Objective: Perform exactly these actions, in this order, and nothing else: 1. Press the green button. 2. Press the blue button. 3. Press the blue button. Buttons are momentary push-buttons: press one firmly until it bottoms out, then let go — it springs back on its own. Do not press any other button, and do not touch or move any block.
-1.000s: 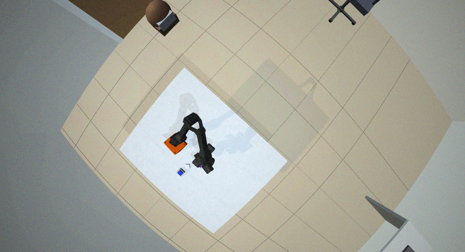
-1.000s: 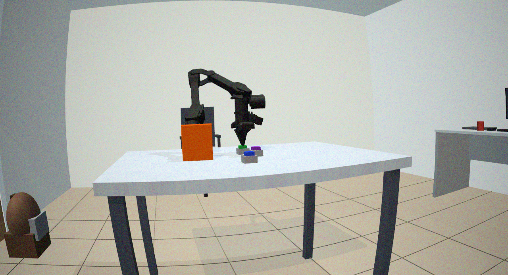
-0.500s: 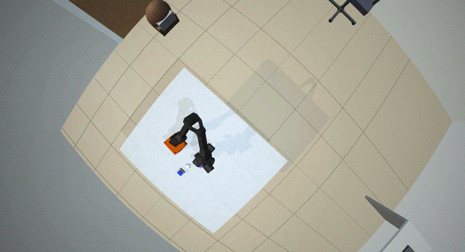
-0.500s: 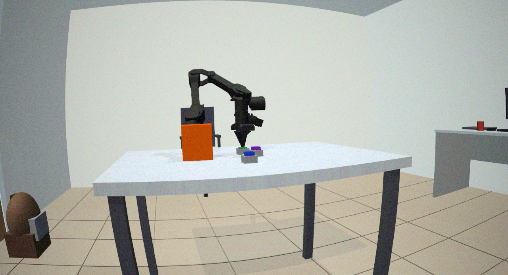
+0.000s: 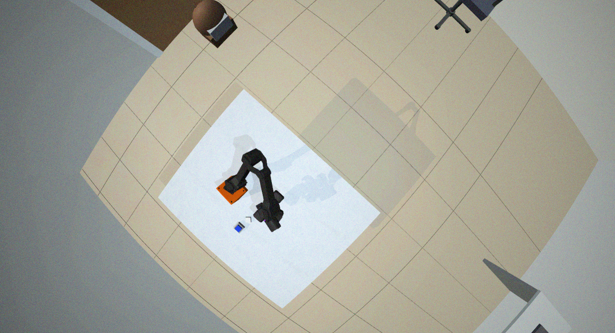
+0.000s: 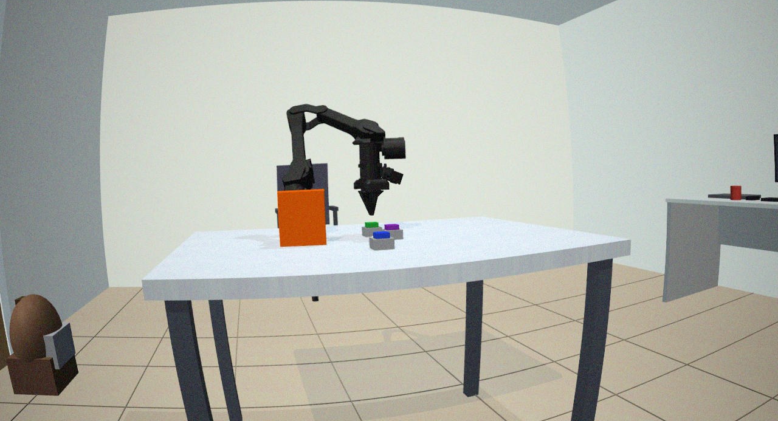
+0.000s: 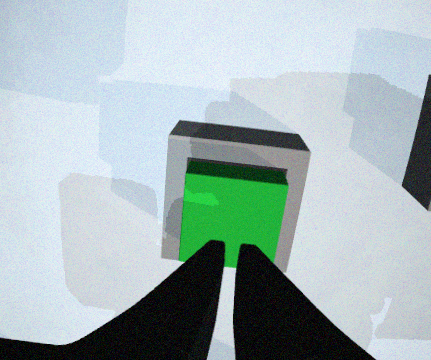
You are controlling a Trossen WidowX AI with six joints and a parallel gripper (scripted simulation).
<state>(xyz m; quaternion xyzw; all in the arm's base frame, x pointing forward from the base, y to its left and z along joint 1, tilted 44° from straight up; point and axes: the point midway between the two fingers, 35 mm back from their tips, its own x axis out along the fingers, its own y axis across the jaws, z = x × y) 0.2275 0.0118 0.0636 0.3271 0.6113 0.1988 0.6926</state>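
Right now the green button is 30 mm below my gripper tip. From my gripper tip the other things lie so: blue button (70 mm behind, 250 mm to the right, 30 mm below); purple button (20 mm ahead, 100 mm to the right, 30 mm below).
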